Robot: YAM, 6 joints.
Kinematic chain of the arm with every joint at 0, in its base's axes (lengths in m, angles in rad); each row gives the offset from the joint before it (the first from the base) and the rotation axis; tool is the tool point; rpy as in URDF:
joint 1: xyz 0 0 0.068 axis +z
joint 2: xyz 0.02 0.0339 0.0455 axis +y
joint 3: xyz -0.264 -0.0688 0 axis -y
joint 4: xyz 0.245 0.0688 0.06 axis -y
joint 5: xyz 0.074 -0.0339 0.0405 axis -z
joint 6: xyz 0.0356 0 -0.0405 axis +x
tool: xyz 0 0 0 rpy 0 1.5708 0
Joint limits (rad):
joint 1: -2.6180..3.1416
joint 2: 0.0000..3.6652
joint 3: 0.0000..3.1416
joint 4: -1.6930..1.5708
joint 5: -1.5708..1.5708
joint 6: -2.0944..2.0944
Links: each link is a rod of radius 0.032 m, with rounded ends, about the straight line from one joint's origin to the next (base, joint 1, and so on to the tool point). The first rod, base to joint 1, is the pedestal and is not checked.
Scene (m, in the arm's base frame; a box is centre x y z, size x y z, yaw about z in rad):
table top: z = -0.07
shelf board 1: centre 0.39 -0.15 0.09 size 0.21 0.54 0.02 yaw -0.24
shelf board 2: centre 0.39 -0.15 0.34 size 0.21 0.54 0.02 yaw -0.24
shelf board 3: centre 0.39 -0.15 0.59 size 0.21 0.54 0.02 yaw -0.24
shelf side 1: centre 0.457 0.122 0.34 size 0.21 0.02 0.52 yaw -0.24
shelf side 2: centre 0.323 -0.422 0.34 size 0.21 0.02 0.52 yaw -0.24
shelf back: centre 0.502 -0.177 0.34 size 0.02 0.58 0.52 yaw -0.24
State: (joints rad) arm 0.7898 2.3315 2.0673 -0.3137 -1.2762 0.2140
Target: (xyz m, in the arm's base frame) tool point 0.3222 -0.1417 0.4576
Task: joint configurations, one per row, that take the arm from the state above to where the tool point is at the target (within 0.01 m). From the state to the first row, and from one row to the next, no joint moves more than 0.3 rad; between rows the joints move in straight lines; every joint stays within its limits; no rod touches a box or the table.
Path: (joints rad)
1: 0.7823 2.0430 2.1062 -0.3581 -1.2019 0.4209
2: 0.7748 1.7545 2.1451 -0.4024 -1.1275 0.6278
3: 0.7673 1.4660 2.1841 -0.4468 -1.0532 0.8347
4: 0.7598 1.1775 2.2230 -0.4912 -0.9788 1.0415
5: 0.4754 1.1921 2.0874 -0.5417 -1.0584 0.8760
6: 0.1909 1.2067 1.9519 -0.5922 -1.1379 0.7105
7: -0.0935 1.2212 1.8164 -0.6428 -1.2175 0.5450
8: -0.3779 1.2358 1.6808 -0.6933 -1.2970 0.3795
9: -0.6624 1.2503 1.5453 -0.7439 -1.3766 0.2140
10: -0.5876 1.4567 1.7047 -0.6362 -1.3577 0.2140
11: -0.5129 1.6632 1.8640 -0.5285 -1.3389 0.2140

